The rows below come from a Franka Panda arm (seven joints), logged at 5 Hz.
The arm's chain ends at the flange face. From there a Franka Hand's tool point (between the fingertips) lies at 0.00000 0.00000 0.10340 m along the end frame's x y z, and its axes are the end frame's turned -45 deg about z.
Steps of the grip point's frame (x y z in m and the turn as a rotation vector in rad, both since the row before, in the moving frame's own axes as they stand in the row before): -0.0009, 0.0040, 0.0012, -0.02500, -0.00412, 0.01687; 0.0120, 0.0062, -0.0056, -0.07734, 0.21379, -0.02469; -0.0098, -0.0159, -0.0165, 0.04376, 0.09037, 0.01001; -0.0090, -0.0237, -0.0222, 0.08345, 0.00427, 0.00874
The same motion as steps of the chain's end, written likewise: 0.0007, 0.0013, 0.0012, -0.02059, 0.01476, 0.01687; -0.0081, 0.0061, -0.0029, 0.09648, 0.20586, -0.02469; -0.0216, 0.0055, -0.0160, 0.09484, 0.03296, 0.01001; -0.0174, -0.0040, -0.0218, 0.06203, -0.05599, 0.00874
